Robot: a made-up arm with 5 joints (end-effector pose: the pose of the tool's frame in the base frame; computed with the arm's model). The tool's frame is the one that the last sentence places.
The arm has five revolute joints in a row. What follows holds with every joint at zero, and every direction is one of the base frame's. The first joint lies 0.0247 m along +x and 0.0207 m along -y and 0.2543 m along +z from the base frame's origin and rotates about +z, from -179.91 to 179.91 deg. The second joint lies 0.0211 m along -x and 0.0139 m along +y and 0.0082 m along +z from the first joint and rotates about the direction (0, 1, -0.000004), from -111.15 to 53.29 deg. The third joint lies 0.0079 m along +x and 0.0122 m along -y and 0.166 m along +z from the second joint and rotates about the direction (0, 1, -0.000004), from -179.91 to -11.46 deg. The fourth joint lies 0.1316 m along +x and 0.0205 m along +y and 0.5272 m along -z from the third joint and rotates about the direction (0, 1, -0.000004), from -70.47 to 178.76 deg. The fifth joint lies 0.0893 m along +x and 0.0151 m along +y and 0.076 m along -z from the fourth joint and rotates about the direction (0, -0.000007, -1), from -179.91 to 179.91 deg. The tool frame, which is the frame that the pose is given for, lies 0.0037 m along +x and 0.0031 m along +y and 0.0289 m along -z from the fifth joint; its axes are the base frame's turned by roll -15.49, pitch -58.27 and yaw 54.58 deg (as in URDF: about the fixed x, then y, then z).
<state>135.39 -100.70 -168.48 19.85 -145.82</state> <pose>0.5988 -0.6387 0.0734 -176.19 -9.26 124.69</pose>
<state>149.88 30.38 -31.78 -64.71 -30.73</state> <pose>-0.2963 0.1171 -0.0815 -96.18 -22.57 -64.70</pose>
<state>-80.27 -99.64 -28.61 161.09 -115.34</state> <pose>0.0907 -0.1727 0.5380 81.87 -84.51 -6.16</pose>
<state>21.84 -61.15 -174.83 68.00 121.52</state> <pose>-0.6738 -0.2656 0.6567 146.34 52.09 -106.20</pose>
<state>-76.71 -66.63 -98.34 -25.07 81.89</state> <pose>-0.0043 0.2504 0.9660 176.21 66.78 141.02</pose>
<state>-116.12 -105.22 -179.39 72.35 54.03</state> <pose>0.4075 0.6779 0.0048 13.51 89.40 -87.59</pose>
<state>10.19 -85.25 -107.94 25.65 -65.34</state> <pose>-0.4725 -0.0674 0.8888 -171.59 62.51 91.14</pose>
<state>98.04 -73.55 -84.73 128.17 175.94</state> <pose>-0.0119 -0.0040 0.8079 16.83 -36.76 -47.87</pose>
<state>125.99 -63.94 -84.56 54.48 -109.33</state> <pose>-0.0634 0.0329 0.9531 -35.04 34.31 -64.17</pose>
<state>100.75 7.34 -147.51 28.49 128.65</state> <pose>-0.0648 0.2768 1.0371 99.22 10.37 -48.31</pose>
